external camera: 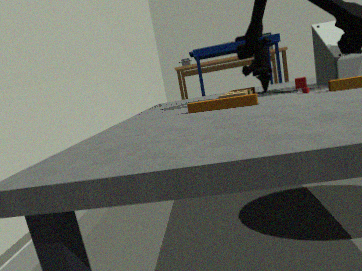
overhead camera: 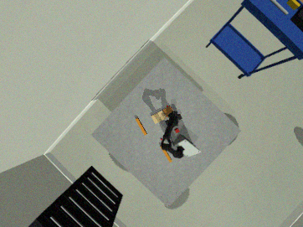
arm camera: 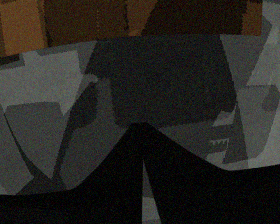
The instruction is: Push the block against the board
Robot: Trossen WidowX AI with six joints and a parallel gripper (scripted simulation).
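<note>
Now: the square tan block 100 mm ahead of my gripper tip, 20 mm to the right of it and 10 mm above it. The rest, counted from my gripper tip: small red cube: 130 mm behind, 50 mm to the left, 20 mm above.
</note>
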